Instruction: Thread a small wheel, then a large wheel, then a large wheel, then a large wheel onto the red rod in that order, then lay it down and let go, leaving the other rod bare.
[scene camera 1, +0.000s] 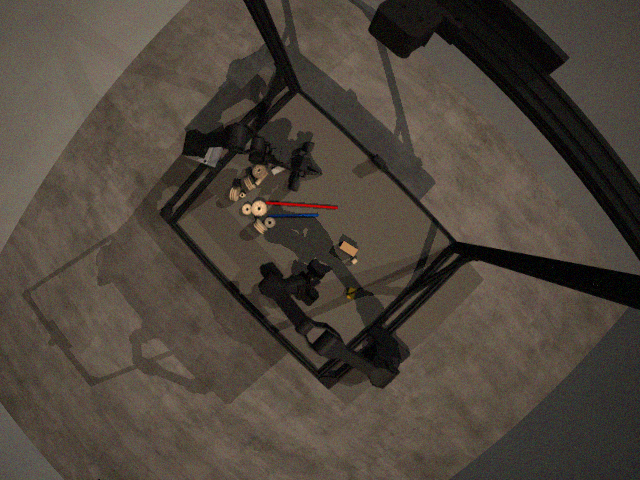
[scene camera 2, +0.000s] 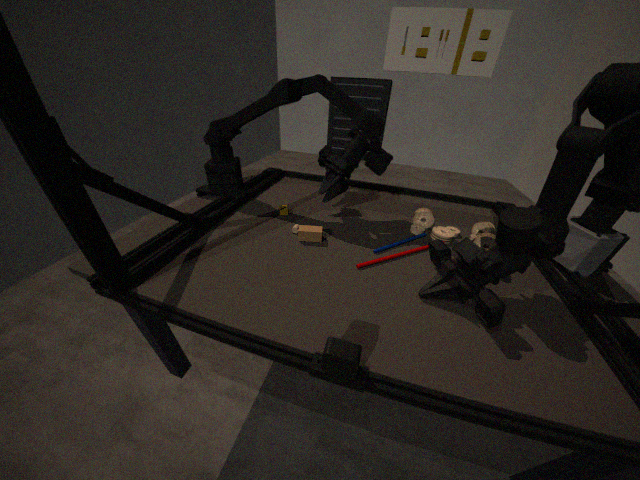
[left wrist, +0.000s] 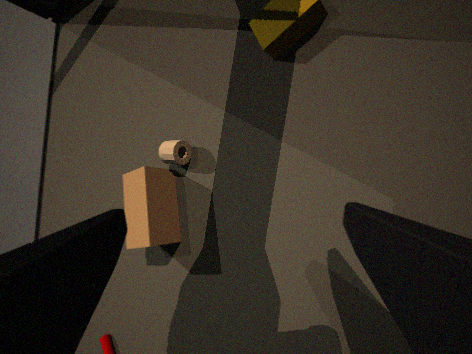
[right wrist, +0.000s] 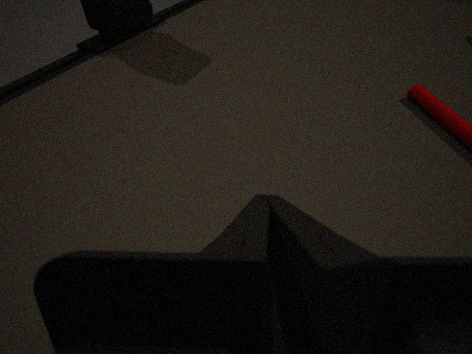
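Pixels of known places: left gripper, fingertip midpoint: (scene camera 1: 325, 274) (scene camera 2: 321, 198) (left wrist: 236, 216); right gripper, fingertip midpoint: (scene camera 1: 321, 174) (scene camera 2: 419, 295) (right wrist: 265, 205); left arm's base at its link origin: (scene camera 1: 384, 367) (scene camera 2: 222, 160); right arm's base at its link origin: (scene camera 1: 200, 147) (scene camera 2: 592, 226).
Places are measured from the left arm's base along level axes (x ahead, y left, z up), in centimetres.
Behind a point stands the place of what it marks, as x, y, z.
The red rod (scene camera 1: 301, 205) {49.6, -43.7, -9.9} (scene camera 2: 391, 256) {45.8, -45.1, -10.0} lies flat on the table with nothing on it; its tip shows in the left wrist view (left wrist: 106, 343) {37.5, -46.9, -10.1} and at the right edge of the right wrist view (right wrist: 410, 92) {37.2, -47.9, -10.2}. The blue rod (scene camera 1: 292, 215) {51.5, -39.1, -10.0} (scene camera 2: 398, 243) {49.9, -40.0, -10.0} lies beside it, also bare. Several pale wheels (scene camera 1: 259, 208) {63.7, -37.4, -8.8} (scene camera 2: 446, 232) {64.8, -37.7, -8.7} are clustered at one end of the rods. My right gripper (scene camera 1: 292, 186) (scene camera 2: 428, 288) {46.6, -57.2, -10.0} (right wrist: 265, 205) {46.6, -57.2, -10.0} is shut on nothing, low over the table beside the red rod. My left gripper (scene camera 1: 323, 267) {32.1, -23.8, -4.5} (scene camera 2: 332, 188) (left wrist: 236, 216) {32.1, -23.8, -4.5} is open and empty, raised above the table.
A tan block (scene camera 1: 348, 248) {27.9, -35.2, -7.7} (scene camera 2: 310, 233) {27.6, -36.6, -8.3} (left wrist: 151, 207) {28.2, -33.6, -8.2} and a small pale spool (scene camera 2: 296, 229) {24.3, -32.6, -9.4} (left wrist: 175, 152) {24.8, -30.8, -9.1} lie near my left gripper. A yellow block (scene camera 1: 351, 293) {20.8, -19.9, -9.3} (scene camera 2: 284, 210) {21.2, -21.6, -9.3} (left wrist: 284, 24) {21.8, -19.9, -9.3} lies farther off. A black frame (scene camera 2: 223, 333) {11.1, -60.5, -11.4} rims the table.
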